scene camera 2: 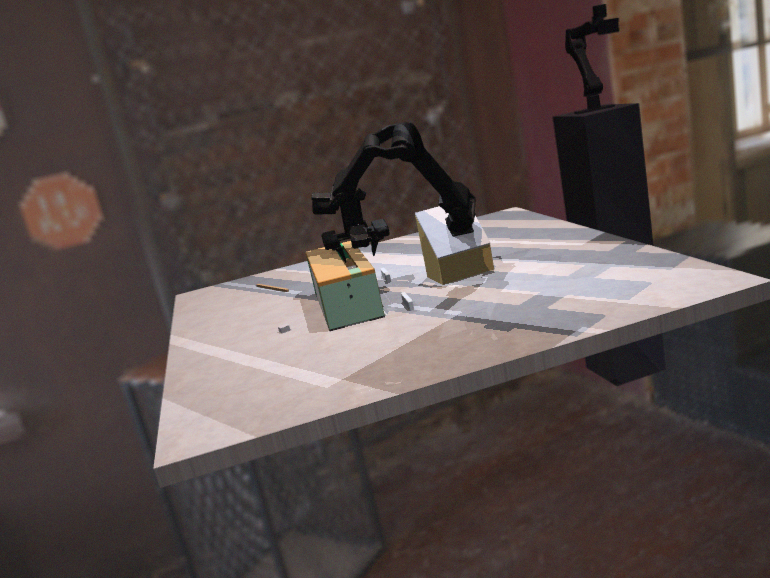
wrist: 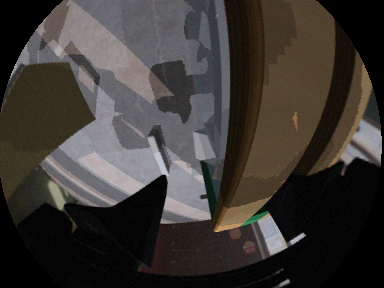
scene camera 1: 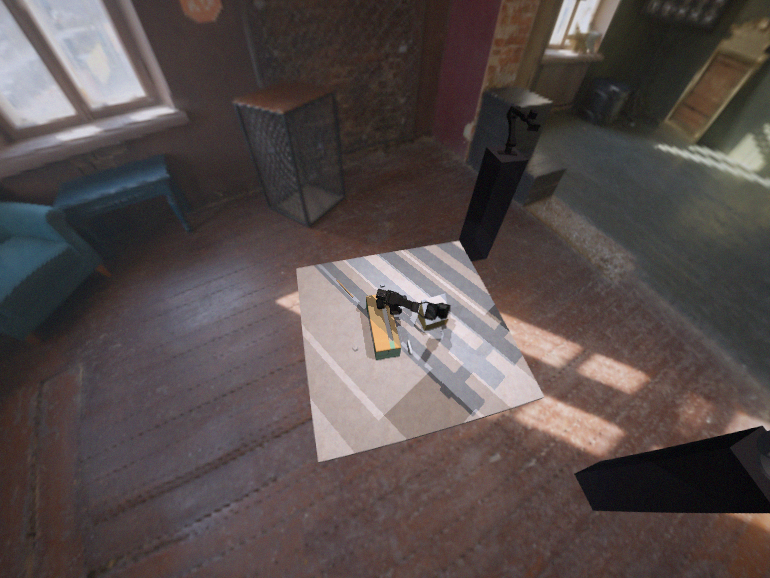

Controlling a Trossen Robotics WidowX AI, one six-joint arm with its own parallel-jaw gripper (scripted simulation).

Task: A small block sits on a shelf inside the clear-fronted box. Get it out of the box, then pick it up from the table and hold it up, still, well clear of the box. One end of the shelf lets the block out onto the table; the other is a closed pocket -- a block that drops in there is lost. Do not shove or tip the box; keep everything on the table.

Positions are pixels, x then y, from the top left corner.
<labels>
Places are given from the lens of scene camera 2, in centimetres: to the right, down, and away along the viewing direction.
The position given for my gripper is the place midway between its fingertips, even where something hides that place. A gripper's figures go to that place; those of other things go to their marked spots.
my gripper [scene camera 2: 359, 258]: -7, -9, 206
long box [scene camera 2: 347, 295]: -9, 2, 175
</labels>
